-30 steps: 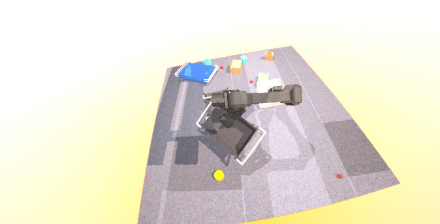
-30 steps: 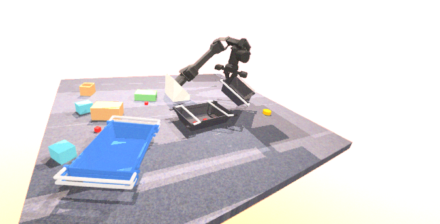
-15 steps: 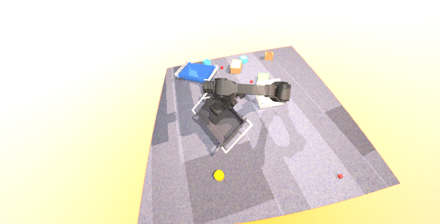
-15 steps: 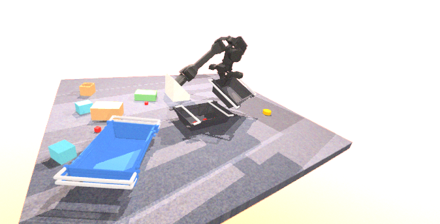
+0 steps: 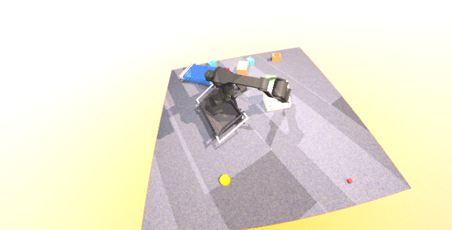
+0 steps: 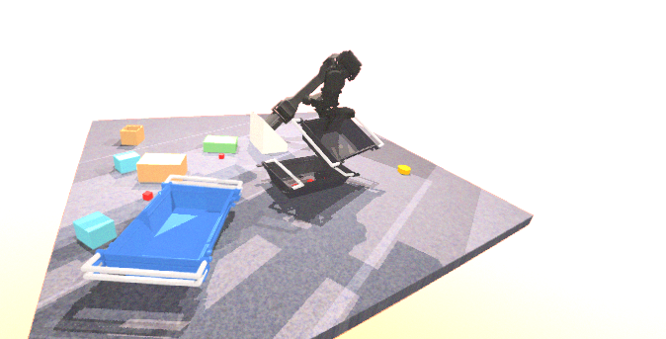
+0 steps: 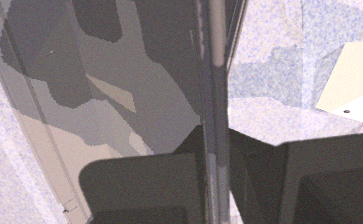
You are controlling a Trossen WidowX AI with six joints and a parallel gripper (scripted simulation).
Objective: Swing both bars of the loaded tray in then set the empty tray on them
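The dark tray lies 70 mm ahead of my gripper tip and 20 mm to the left of it. From my gripper tip the other things lie so: green block 350 mm behind, 230 mm to the right, 150 mm below; yellow disc 350 mm to the left, 160 mm below, 140 mm ahead.
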